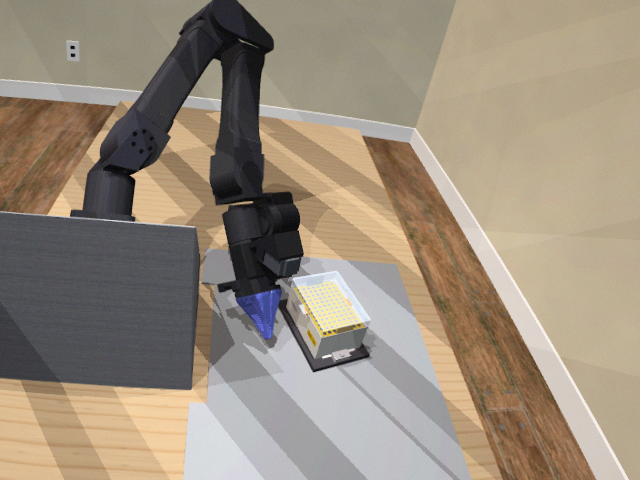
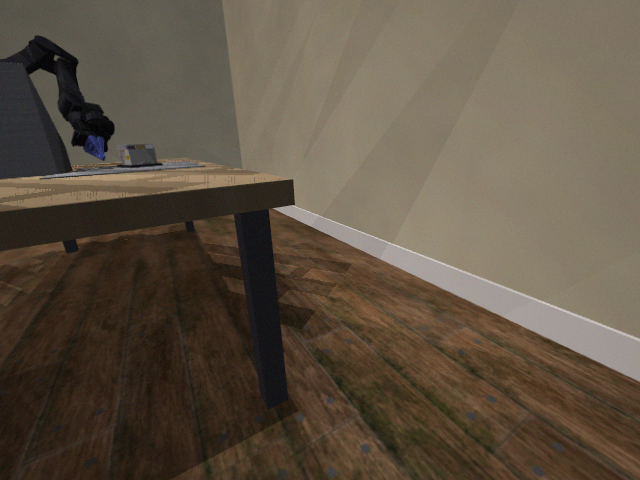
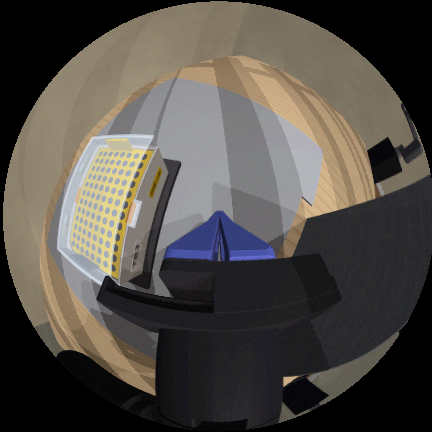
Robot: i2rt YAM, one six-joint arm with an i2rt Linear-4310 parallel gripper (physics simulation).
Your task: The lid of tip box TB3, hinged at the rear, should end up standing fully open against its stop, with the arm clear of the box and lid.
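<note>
Tip box TB3 is a pale box with a yellow tip rack, standing on a black base plate. Its clear lid lies down over the rack; whether it is fully seated is hard to tell. The TB3 label shows on the side facing my gripper. My gripper is shut and empty, its blue fingertips pointing down beside the box's long side, with a gap between them and the box.
A large dark grey block stands on the other side of my gripper from the box. A grey mat lies under the box on the wooden table. A wall stands beyond the table.
</note>
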